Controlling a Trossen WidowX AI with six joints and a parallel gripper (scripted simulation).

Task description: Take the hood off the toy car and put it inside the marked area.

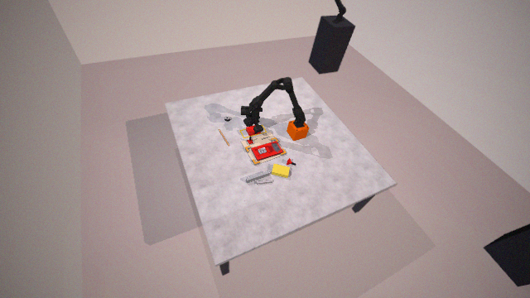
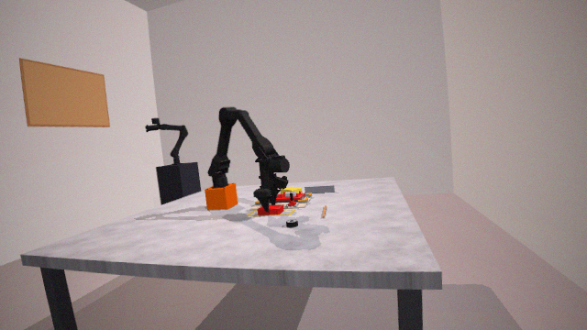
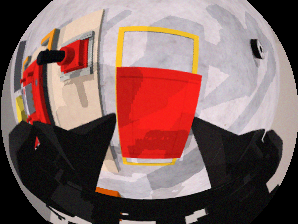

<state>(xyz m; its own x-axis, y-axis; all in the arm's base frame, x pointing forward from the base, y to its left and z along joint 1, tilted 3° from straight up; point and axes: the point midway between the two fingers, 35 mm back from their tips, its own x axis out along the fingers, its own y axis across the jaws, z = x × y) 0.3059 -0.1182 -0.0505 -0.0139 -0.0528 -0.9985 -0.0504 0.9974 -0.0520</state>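
The red hood is right at my gripper tip. From my gripper tip the other things lie so: yellow block: 4 cm behind, 40 cm to the left; then wooden stick: 23 cm ahead, 1 cm below; then black wheel: 15 cm ahead, 18 cm to the right, 1 cm below.
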